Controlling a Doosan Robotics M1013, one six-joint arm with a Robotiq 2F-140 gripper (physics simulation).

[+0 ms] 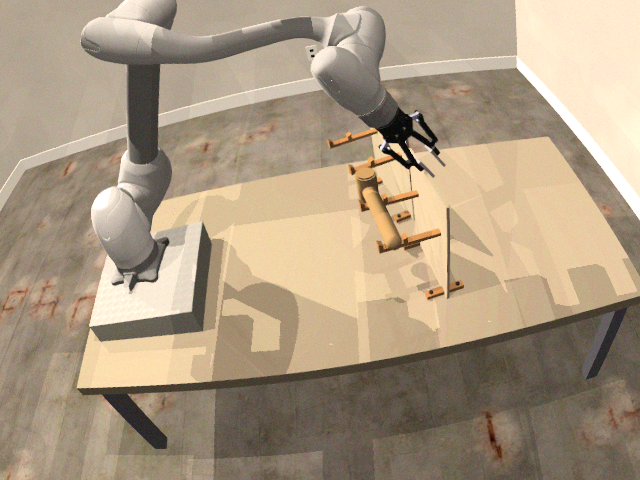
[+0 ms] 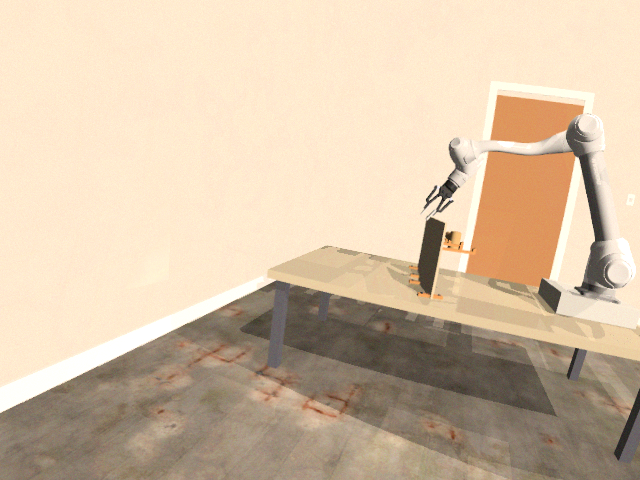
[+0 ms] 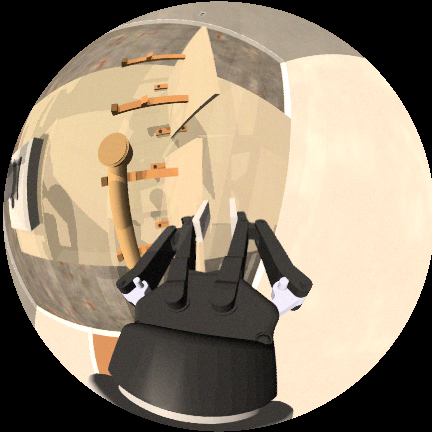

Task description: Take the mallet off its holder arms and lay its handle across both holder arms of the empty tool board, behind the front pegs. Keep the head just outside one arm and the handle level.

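Frame: origin at the arm's base, x ahead, y left, z up, level; millimetres.
Seen in the pictures: gripper, fingertip midpoint: (image 1: 436,168) (image 2: 423,217) (image 3: 219,208); arm's base at its link origin: (image 1: 140,262) (image 2: 596,296).
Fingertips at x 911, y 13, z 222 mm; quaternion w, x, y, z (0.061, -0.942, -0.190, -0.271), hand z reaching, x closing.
Offsets run from my fingertips to a thing's middle. Level surfaces: height alone.
The tan mallet @(dx -158, dy -46, dz -86 mm) (image 1: 382,219) (image 2: 455,237) (image 3: 122,210) lies across the two holder arms (image 1: 405,197) (image 3: 162,173) of the nearer board @(dx -81, dy -48, dz -154 mm) (image 1: 448,253) (image 2: 431,258) (image 3: 192,162). Its thick head is outside one arm, on the side of the other board. The empty tool board @(dx -168, dy +267, dz -146 mm) (image 3: 197,75) stands beyond, with two bare orange arms (image 1: 379,162) (image 3: 167,101) carrying small pegs. My gripper (image 1: 438,169) (image 2: 424,215) (image 3: 219,208) is partly open and empty, away from the mallet, near the nearer board's top edge. Whether a finger touches that board cannot be told.
The tan table @(dz -312 mm) (image 1: 320,320) (image 2: 361,281) carries the robot's white base block (image 1: 178,268) (image 2: 594,310) at one end. Orange feet (image 1: 444,290) (image 2: 430,296) support the upright boards. The wall (image 2: 206,129) stands beyond the table.
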